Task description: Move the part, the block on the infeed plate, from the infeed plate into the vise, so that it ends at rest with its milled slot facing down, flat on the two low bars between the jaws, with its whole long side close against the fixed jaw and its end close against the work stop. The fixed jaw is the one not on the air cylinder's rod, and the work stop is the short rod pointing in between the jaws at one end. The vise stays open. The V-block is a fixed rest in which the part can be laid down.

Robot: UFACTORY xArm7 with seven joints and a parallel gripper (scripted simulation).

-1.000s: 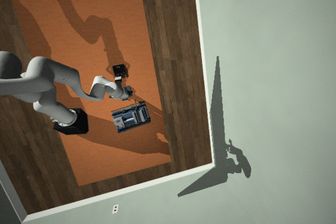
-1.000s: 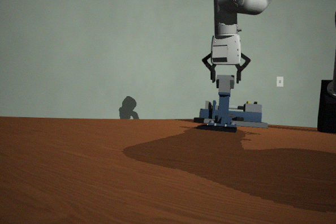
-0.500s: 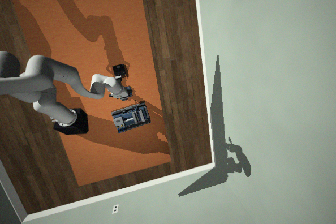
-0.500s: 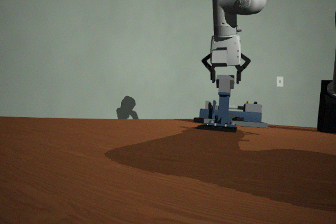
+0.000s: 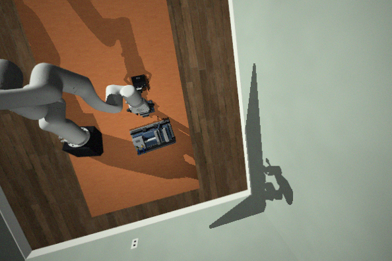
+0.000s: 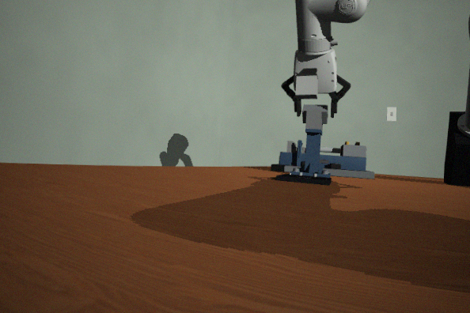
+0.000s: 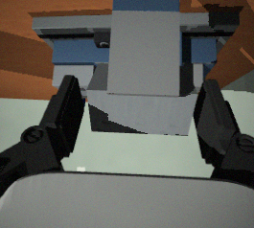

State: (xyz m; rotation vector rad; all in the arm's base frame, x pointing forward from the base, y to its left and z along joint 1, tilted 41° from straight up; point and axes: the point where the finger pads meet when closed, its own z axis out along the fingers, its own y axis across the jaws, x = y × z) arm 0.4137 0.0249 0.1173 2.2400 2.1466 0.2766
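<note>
Now: hand 1 cm to the left of the grey part. Round my hand: blue upright 11 cm below, 1 cm to the right; dark infeed plate 18 cm to the left, 16 cm below, 2 cm behind; work stop 18 cm to the right, 7 cm below, 7 cm ahead.
</note>
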